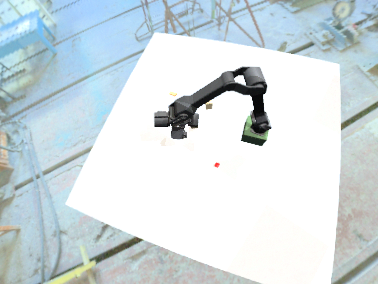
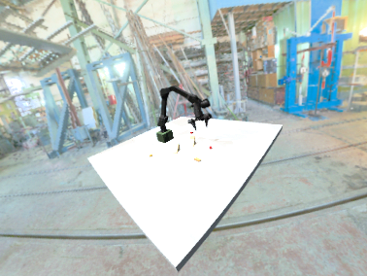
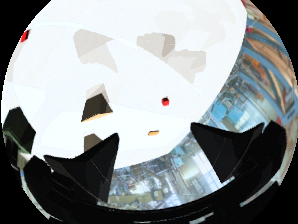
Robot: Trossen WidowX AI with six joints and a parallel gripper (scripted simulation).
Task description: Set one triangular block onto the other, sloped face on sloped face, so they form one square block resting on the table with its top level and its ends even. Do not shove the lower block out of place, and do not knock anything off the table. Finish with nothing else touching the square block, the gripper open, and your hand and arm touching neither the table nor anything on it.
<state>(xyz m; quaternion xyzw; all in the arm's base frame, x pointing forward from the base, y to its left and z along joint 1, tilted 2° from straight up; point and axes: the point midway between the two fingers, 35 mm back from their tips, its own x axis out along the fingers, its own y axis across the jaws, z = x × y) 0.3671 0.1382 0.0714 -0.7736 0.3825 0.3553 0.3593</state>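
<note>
The tan triangular block is 110 mm below my gripper tip, 70 mm behind it and 50 mm to the right of it.
</note>
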